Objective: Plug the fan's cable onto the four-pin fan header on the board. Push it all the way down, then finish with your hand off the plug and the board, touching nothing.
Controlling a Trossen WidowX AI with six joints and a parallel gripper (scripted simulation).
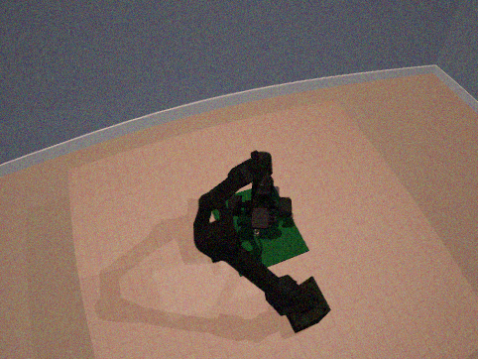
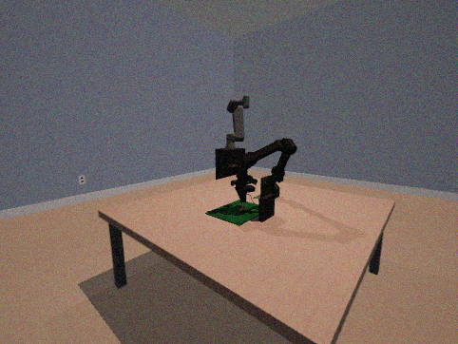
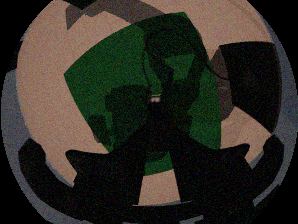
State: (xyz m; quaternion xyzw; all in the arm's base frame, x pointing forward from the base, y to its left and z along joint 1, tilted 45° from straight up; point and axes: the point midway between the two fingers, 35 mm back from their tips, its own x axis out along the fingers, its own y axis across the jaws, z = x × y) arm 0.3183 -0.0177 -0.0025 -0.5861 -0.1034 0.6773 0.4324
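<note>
The pale fan header lies 60 mm below my gripper tip. Round my gripper tip: black plug 10 mm behind, 10 mm above; dark fan 160 mm to the left, 10 mm ahead; green circuit board 80 mm below, 20 mm ahead, 10 mm to the right.
</note>
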